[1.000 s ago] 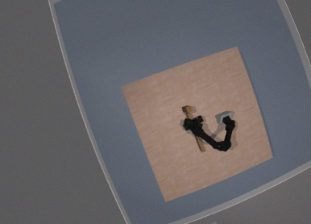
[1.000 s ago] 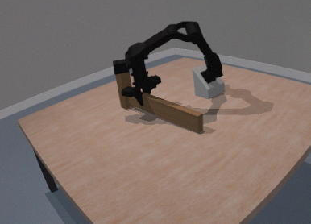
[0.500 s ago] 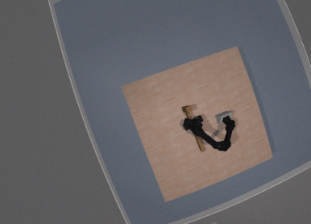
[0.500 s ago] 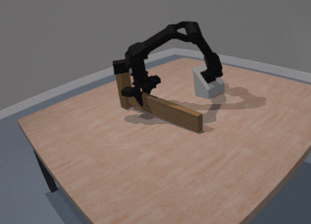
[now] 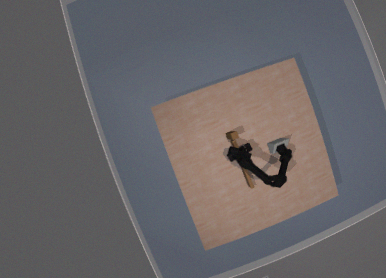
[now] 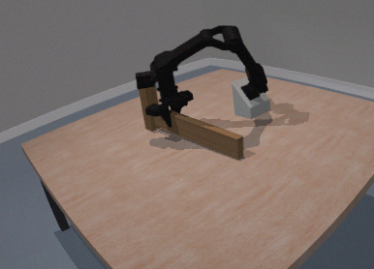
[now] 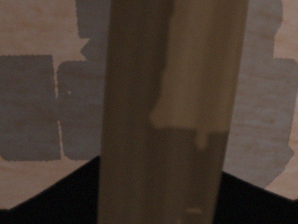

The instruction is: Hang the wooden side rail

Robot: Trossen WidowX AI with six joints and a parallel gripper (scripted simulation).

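Right now my gripper tip is 130 mm to the left of the wooden headboard post and 40 mm below it.
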